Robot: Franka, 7 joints.
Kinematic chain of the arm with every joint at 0, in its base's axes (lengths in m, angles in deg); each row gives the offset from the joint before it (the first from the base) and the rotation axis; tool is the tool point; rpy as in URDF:
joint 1: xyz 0 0 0.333 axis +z
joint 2: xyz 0 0 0 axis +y
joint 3: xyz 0 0 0.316 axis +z
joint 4: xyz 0.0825 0 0 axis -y
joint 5: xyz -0.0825 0 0.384 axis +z
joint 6: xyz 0 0 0 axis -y
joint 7: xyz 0.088 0 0 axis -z
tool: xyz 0 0 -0.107 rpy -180 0 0
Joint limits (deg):
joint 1: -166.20..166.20
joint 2: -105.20..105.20
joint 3: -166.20..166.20
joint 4: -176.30..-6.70
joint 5: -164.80..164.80
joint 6: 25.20..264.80
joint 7: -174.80..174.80
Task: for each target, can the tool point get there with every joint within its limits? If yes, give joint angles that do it. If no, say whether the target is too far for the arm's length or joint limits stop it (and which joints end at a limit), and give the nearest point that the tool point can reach.
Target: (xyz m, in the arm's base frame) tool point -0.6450 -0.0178 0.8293
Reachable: yes | joints 45.52 -26.27 116.06 -58.73 110.40 149.31 -73.95
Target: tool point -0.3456 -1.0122 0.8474
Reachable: no: too far | nearest point -0.2498 -0.7317 0.7048 | short by 0.329 m
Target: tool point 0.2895 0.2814 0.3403
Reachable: yes | joints 6.58 -22.75 39.80 -153.91 83.55 141.11 -36.16
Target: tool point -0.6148 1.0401 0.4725
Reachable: no: too far | nearest point -0.4337 0.7336 0.4314 | short by 0.358 m
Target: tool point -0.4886 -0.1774 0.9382
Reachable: yes | joints -130.01 69.12 -141.03 -56.31 124.30 167.85 -63.53
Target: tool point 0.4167 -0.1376 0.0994
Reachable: yes | joints 22.72 47.03 -50.09 -136.63 -70.16 207.15 52.33
